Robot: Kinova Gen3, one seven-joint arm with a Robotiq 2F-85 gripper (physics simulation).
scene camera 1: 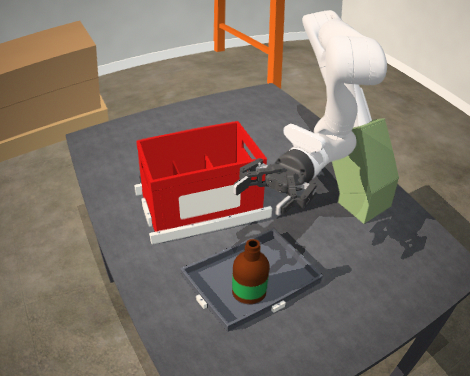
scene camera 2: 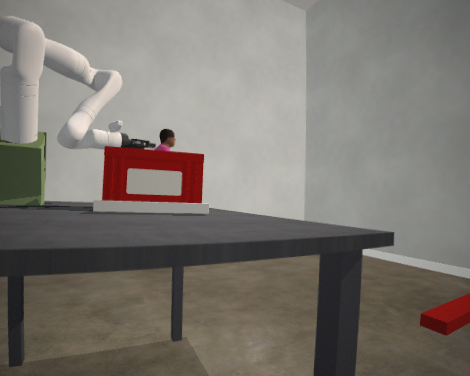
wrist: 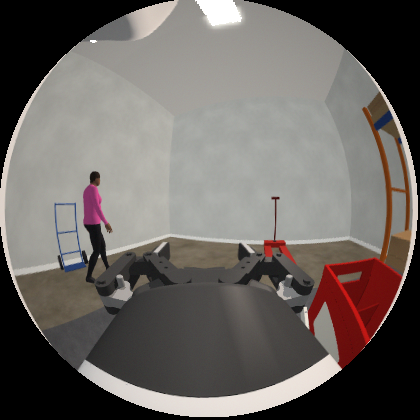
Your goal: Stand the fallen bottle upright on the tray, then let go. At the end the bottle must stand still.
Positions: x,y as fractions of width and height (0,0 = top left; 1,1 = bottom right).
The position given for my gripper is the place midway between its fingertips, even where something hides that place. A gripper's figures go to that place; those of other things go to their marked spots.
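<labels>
My gripper (scene camera 1: 0.54,0.53), 820 mm from the lens. Red crate (scene camera 1: 0.40,0.47), 1010 mm from the lens.
</labels>
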